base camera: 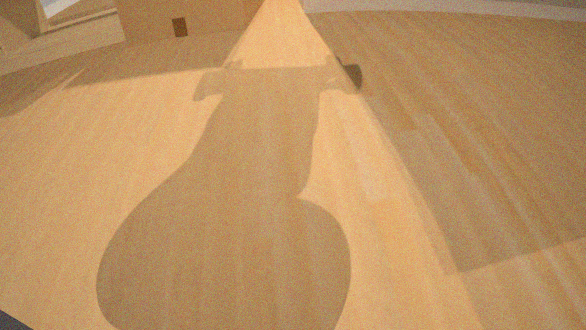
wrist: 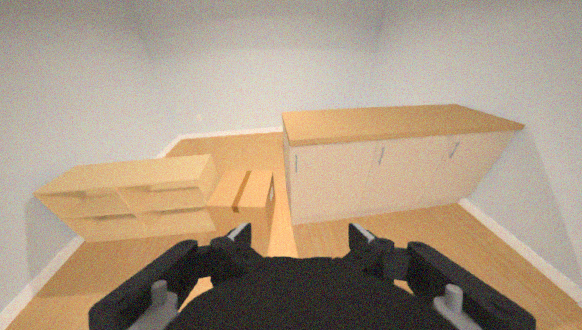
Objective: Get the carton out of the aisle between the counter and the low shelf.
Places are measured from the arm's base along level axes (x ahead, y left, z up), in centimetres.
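Where they show: gripper, between the fingertips: (wrist: pixel 299 234).
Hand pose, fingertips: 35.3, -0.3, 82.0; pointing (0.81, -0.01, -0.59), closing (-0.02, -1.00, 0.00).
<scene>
After its pixels a point has its place, as x, y, z.
The carton (base camera: pixel 210 17) {113.4, 33.9, -34.1} (wrist: pixel 255 187) {134.8, 33.4, 1.0} is a light brown box with a darker tape strip and a pale label on its right side. It stands upright on the floor between the low shelf (wrist: pixel 135 172) {130.4, 127.0, 21.4} and the counter (wrist: pixel 395 122) {147.6, -75.7, 51.4}, close to the shelf's right end. A narrow strip of floor shows between carton and counter. In the base camera view, the carton's lower front is at the top left. My gripper (wrist: pixel 299 234) {35.3, -0.3, 82.0} is open, its fingers wide apart with nothing between them. The carton's lower front is partly hidden behind the left finger.
The low shelf has open compartments; part of it (base camera: pixel 65 52) {117.4, 101.4, -37.7} also shows at the base view's upper left. The counter has pale doors with grey handles. Walls with white skirting (wrist: pixel 525 255) {90.2, -183.5, -37.2} stand behind and at both sides. Shadows fall across the wooden floor (base camera: pixel 75 150) {53.9, 50.7, -39.6}.
</scene>
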